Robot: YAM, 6 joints.
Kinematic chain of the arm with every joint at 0, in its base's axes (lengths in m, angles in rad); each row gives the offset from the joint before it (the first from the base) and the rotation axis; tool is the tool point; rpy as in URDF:
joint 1: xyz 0 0 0.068 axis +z
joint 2: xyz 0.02 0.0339 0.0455 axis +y
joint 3: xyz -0.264 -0.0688 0 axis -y
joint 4: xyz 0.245 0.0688 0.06 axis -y
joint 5: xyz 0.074 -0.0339 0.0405 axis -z
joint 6: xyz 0.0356 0 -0.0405 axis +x
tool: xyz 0 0 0 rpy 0 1.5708 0
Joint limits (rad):
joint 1: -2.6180..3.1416
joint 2: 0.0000..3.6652
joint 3: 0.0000..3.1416
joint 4: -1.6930..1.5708
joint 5: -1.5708..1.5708
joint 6: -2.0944..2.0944
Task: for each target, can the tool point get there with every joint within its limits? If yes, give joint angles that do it. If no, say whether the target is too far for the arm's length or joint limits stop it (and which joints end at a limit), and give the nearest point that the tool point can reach.
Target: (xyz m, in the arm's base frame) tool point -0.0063 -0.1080 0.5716
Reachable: yes | joints -1.9303 1.0194 1.7884 -0.5471 -1.1206 1.5448
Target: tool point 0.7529 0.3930 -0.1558
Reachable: no: too far | nearest point 0.5454 0.2847 -0.0798 | short by 0.246 m
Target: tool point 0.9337 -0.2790 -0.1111
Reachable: no: too far | nearest point 0.6029 -0.1801 -0.0299 | short by 0.355 m
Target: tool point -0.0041 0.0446 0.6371
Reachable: yes | joints 1.7309 1.3525 2.7886 -1.2980 0.0874 0.3664
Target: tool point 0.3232 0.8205 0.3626
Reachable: no: too far | nearest point 0.2277 0.5780 0.2873 | short by 0.271 m
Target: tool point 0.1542 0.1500 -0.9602
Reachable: no: too far | nearest point 0.1690 0.1644 -0.3801 | short by 0.580 m
